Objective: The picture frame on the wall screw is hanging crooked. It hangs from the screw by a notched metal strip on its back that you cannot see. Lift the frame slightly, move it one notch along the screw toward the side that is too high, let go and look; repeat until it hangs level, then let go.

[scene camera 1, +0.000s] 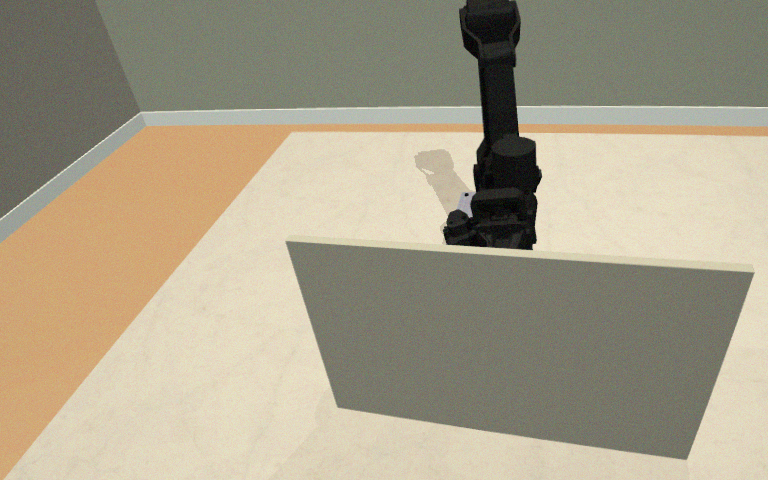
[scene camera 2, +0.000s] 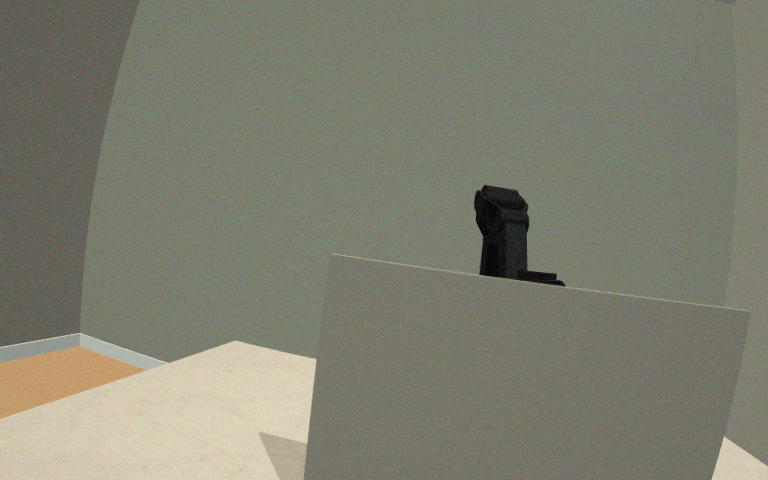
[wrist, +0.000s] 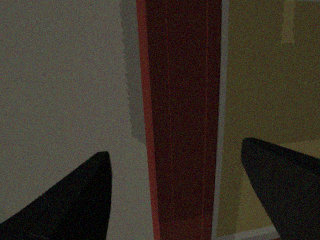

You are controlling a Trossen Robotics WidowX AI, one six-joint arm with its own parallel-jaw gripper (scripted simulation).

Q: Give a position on a wall board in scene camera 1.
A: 623,353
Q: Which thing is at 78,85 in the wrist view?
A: A wall board.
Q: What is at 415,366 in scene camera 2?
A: A wall board.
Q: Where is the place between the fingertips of the gripper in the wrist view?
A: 177,155
